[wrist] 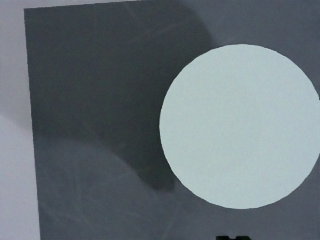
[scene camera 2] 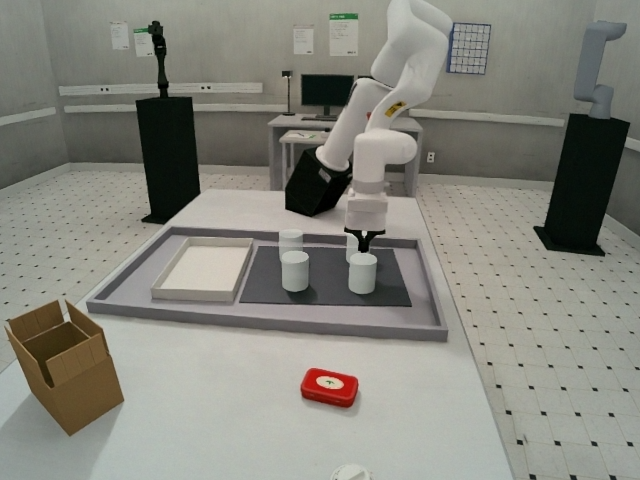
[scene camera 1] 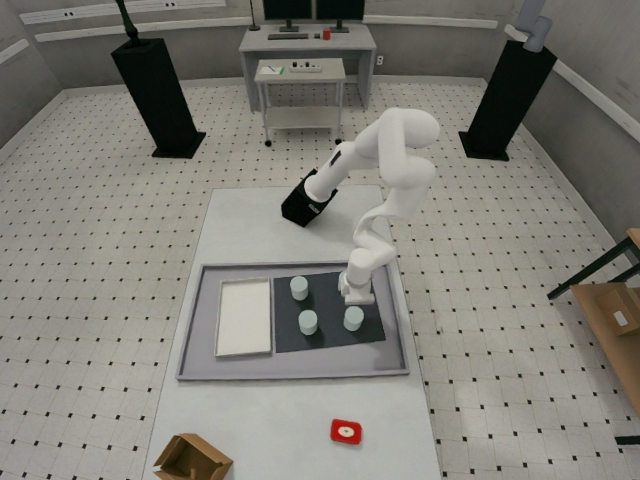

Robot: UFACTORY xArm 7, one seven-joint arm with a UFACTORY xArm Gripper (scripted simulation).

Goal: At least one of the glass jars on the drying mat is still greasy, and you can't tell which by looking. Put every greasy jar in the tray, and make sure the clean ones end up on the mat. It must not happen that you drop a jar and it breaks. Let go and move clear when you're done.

Labels:
white tray: scene camera 2; scene camera 1; not seen in the wrist view (out of frame)
same spot on white tray: (scene camera 1: 243, 321) = (scene camera 2: 204, 273)
same spot on dark drying mat: (scene camera 1: 323, 298) = (scene camera 2: 323, 265)

